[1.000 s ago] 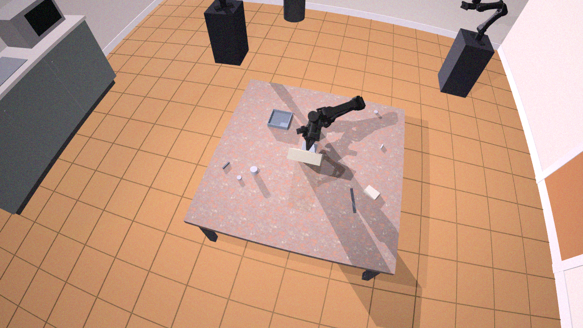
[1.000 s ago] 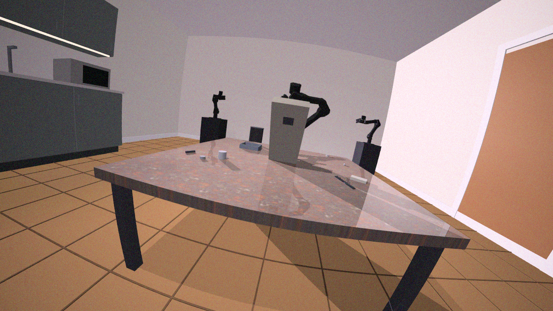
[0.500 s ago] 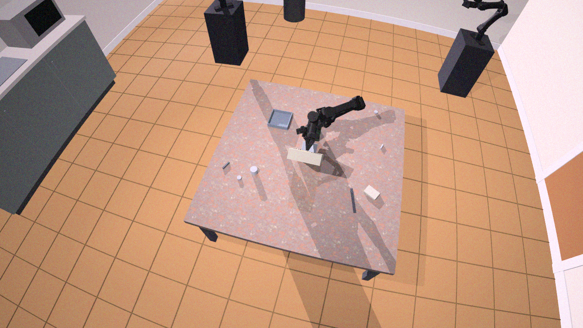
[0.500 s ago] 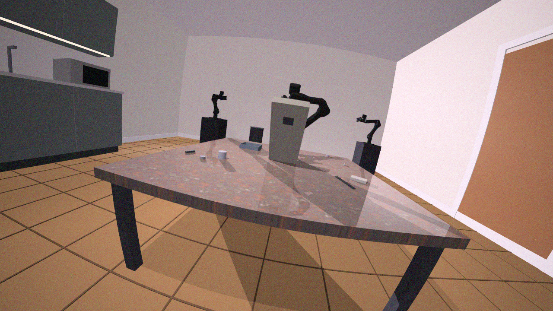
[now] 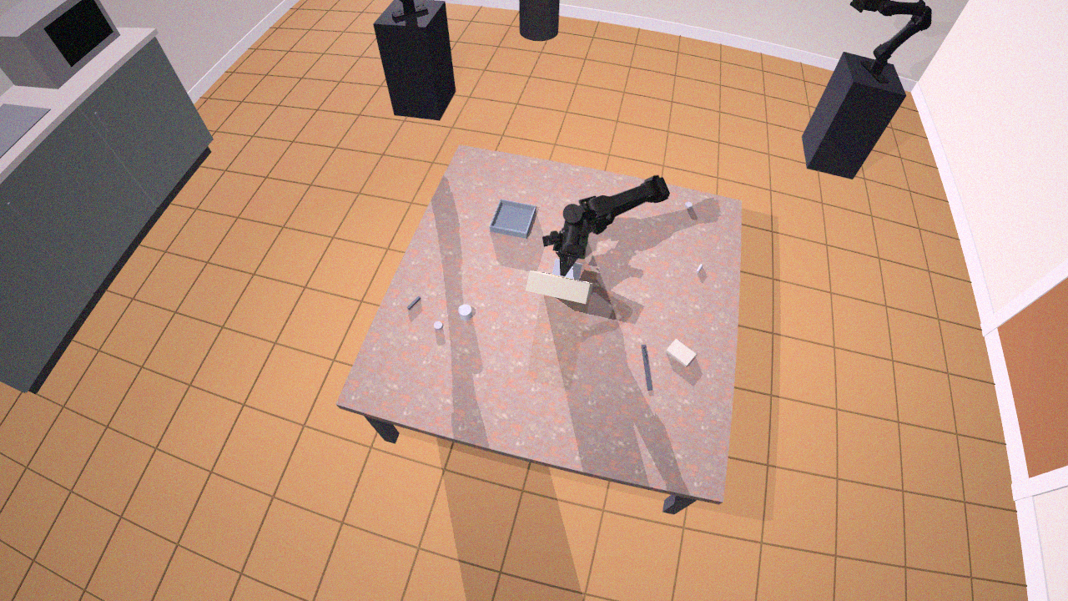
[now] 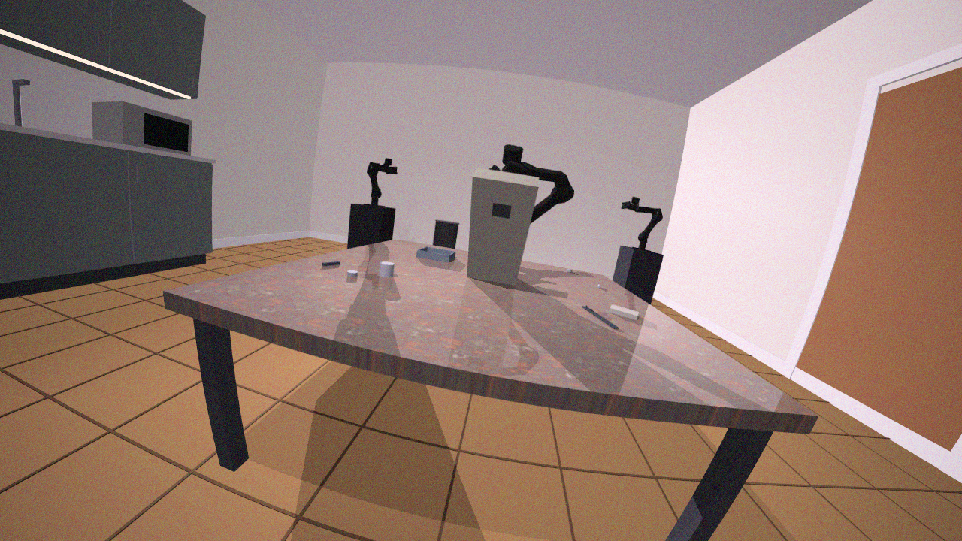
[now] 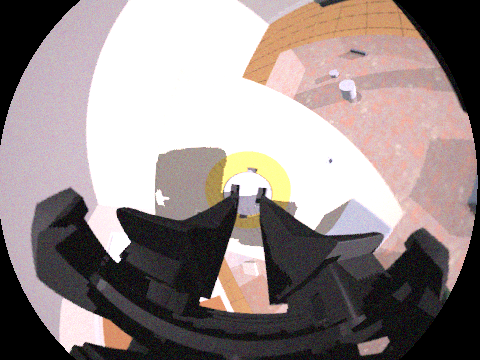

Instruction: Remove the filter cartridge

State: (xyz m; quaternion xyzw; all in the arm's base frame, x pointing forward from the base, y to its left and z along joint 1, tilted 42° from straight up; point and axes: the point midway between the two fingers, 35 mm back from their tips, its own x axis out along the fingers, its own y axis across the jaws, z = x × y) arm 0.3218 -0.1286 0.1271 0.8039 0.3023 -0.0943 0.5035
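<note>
Now: gripper tip 2 cm short of the white round filter cartridge and 1 cm above it. Round my gripper tip: beige block: 3 cm ahead, 45 cm to the left, 28 cm below; then grey-blue tray: 41 cm behind, 27 cm to the right, 27 cm below.
</note>
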